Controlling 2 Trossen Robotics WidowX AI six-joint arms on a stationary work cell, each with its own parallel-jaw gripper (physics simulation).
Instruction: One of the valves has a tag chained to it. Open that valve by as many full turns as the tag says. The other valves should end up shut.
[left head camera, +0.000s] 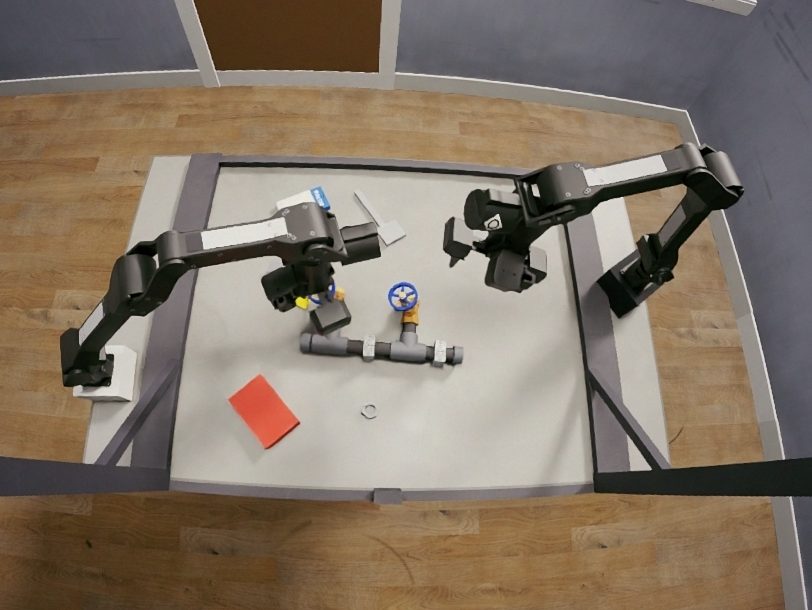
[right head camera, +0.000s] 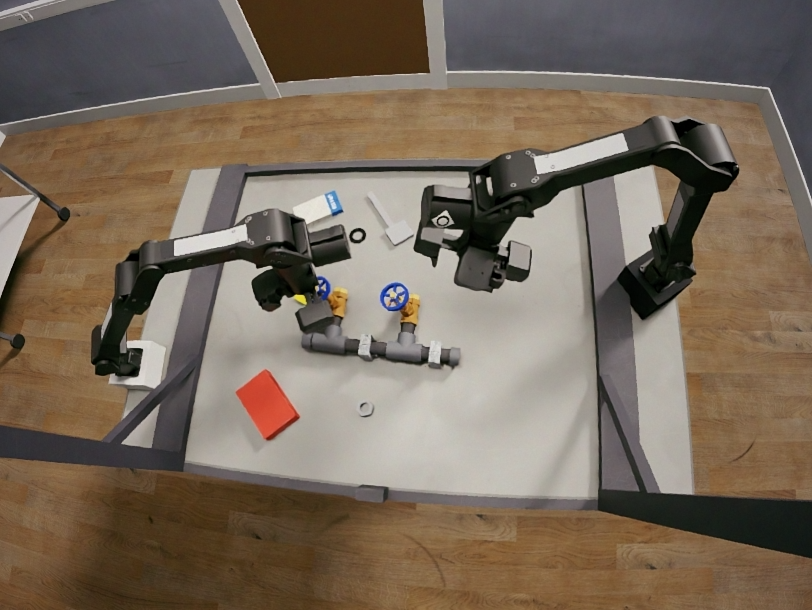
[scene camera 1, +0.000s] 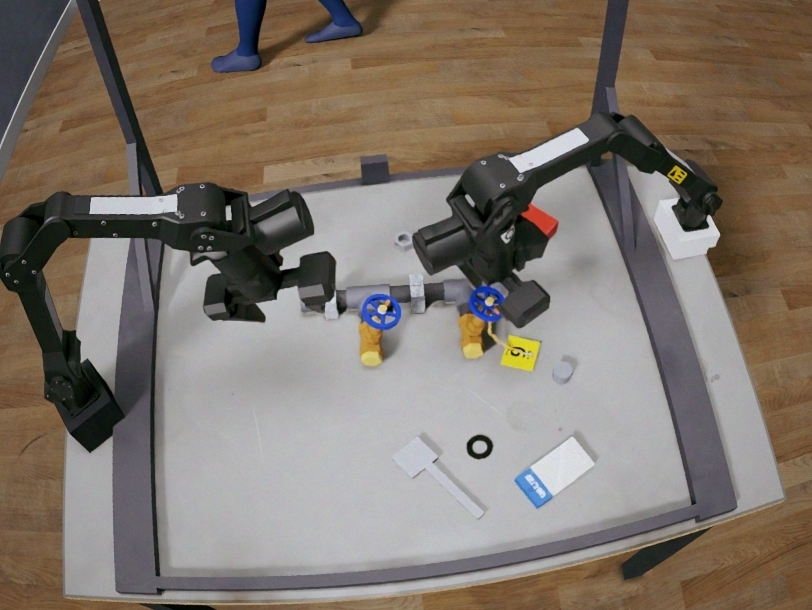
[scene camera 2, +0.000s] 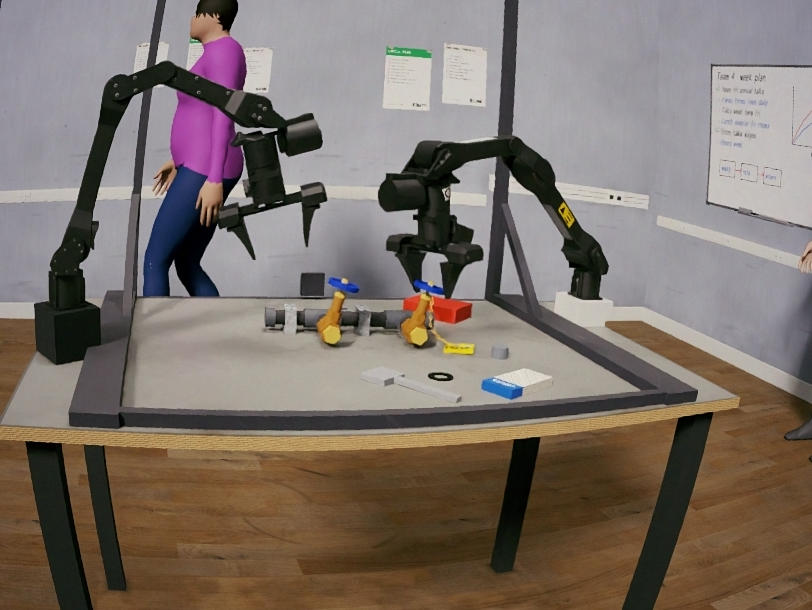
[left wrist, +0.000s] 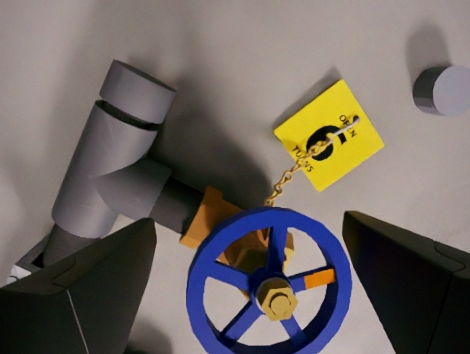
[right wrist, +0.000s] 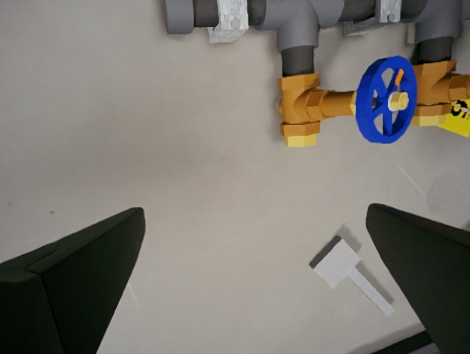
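Where they show: left gripper, fingertip midpoint: (left head camera: 315, 298) (right head camera: 313, 298) (scene camera 1: 493, 302) (scene camera 2: 432, 295) (left wrist: 249, 226); right gripper, fingertip midpoint: (left head camera: 472, 273) (scene camera 1: 293, 315) (scene camera 2: 280, 253) (right wrist: 255, 216); left arm's base, origin of the base link: (left head camera: 98, 370) (right head camera: 129, 362) (scene camera 1: 690, 217) (scene camera 2: 585, 297); right arm's base, origin of the base link: (left head camera: 637, 276) (right head camera: 660, 273) (scene camera 1: 78, 395) (scene camera 2: 66, 305).
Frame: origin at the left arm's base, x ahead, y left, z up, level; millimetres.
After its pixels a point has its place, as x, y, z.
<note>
The tagged valve (right head camera: 338, 303) @(481, 125, -8) (scene camera 1: 471, 334) @(477, 141, -12) (scene camera 2: 414, 325) @(483, 150, -14) is orange with a blue handwheel (left wrist: 194, 295) @(458, 108, 56); an orange mark shows on one spoke. Its chained yellow tag (scene camera 1: 531, 357) @(385, 180, -48) (left wrist: 350, 155) @(406, 186, -51) lies on the table and reads OPEN 6 TURNS, the digit partly covered by chain. The untagged valve (left head camera: 410, 316) @(623, 95, -15) (scene camera 1: 370, 338) @(626, 120, -4) (scene camera 2: 330, 321) @(628, 122, -12) (right wrist: 300, 100) @(633, 102, -13) also has a blue wheel. My left gripper (scene camera 2: 432, 292) @(440, 121, 32) (left wrist: 249, 226) @(440, 121, 32) is open at the tagged wheel, fingertips on either side of its rim with visible gaps. My right gripper (scene camera 2: 280, 251) @(726, 129, 108) (right wrist: 255, 216) @(726, 129, 108) is open and empty, high above the table.
Both valves branch off a grey pipe (left head camera: 406, 352) @(610, 21, -14). A red block (left head camera: 263, 411) @(334, -80, -26) and a hex nut (right head camera: 359, 408) @(526, -83, -40) lie beyond it. A grey mallet (scene camera 1: 414, 456) @(599, 305, -46), black ring (scene camera 1: 470, 446) @(515, 304, -54), white-and-blue box (scene camera 1: 563, 466) @(389, 379, -41) and grey cylinder (scene camera 1: 562, 372) @(350, 227, -36) lie on the valves' side.
</note>
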